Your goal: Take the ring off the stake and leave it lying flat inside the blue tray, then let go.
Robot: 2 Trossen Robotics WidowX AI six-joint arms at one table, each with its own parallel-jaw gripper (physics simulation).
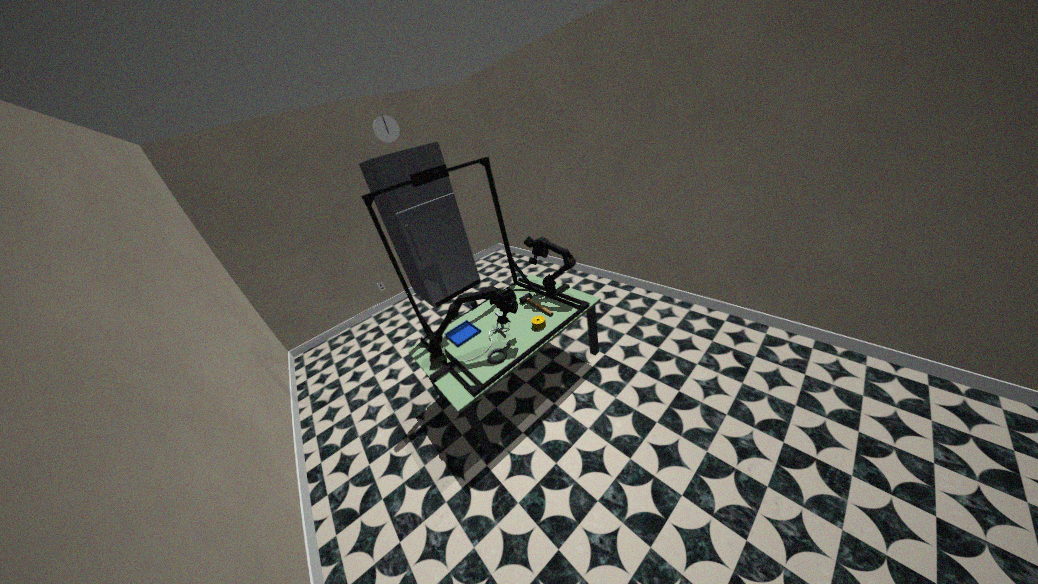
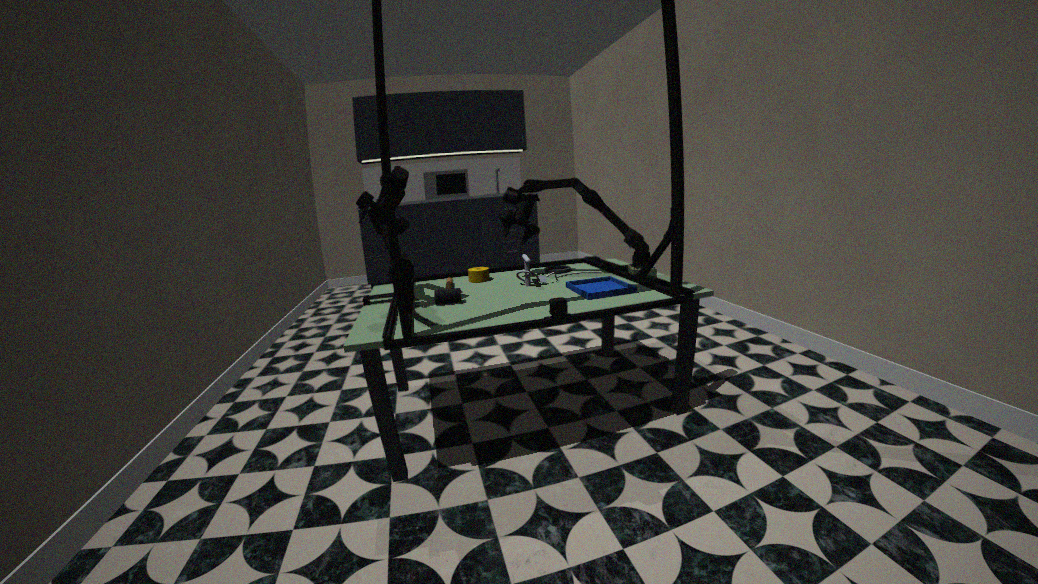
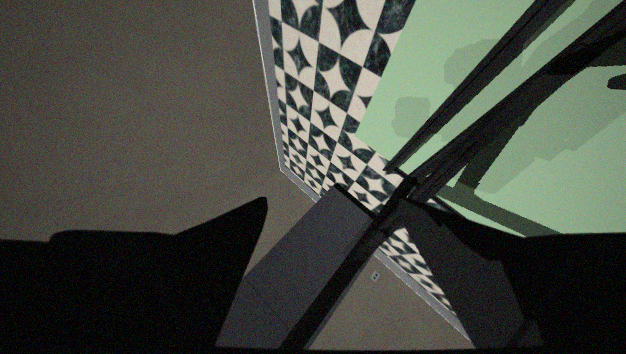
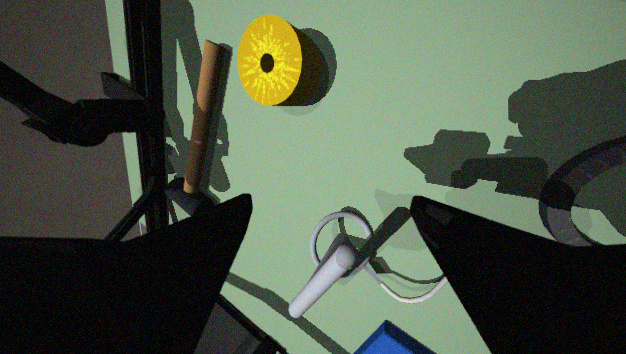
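Where they show: left gripper, between the fingertips: (image 2: 371,230) (image 3: 332,203); right gripper, between the fingertips: (image 1: 512,315) (image 2: 513,241) (image 4: 332,202); left arm's base, origin of its link: (image 1: 551,293) (image 4: 144,115); right arm's base, origin of its link: (image 1: 437,353) (image 2: 641,266).
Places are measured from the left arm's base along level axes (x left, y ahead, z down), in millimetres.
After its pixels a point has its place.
Note:
A grey stake (image 4: 325,277) {x 167, y 458, z -95 mm} (image 2: 526,265) {x 117, y 464, z -62 mm} (image 1: 498,333) stands on the green table (image 4: 364,123) {x 277, y 375, z 20 mm} (image 2: 488,301) {x -72, y 331, z 20 mm}. A thin grey ring (image 4: 312,242) {x 131, y 432, z -38 mm} lies around the stake's base. My right gripper (image 4: 332,202) {x 263, y 410, z -139 mm} (image 1: 504,315) {x 263, y 410, z -139 mm} (image 2: 519,223) {x 263, y 410, z -139 mm} is open and empty, hanging above the stake with the stake between its fingers' lines. My left gripper (image 3: 332,203) {x -190, y -7, z -263 mm} (image 1: 534,246) {x -190, y -7, z -263 mm} (image 2: 380,199) is open and empty, raised high at the table's far side and pointing away from it.
A yellow spool (image 4: 252,70) {x 249, y 238, z -30 mm} (image 1: 539,322) {x 299, y 258, z -30 mm} (image 2: 479,274) {x 223, y 262, z -15 mm} and a hammer (image 4: 203,116) {x 123, y 163, z -7 mm} (image 1: 539,306) {x 104, y 161, z -8 mm} (image 2: 448,294) {x -92, y 198, z -17 mm} lie on the table beyond the stake. A thin white wire loop (image 4: 413,298) {x 167, y 568, z -18 mm} lies beside the stake's base. Black frame bars (image 2: 673,145) {x -136, y 955, z -475 mm} run around the table.

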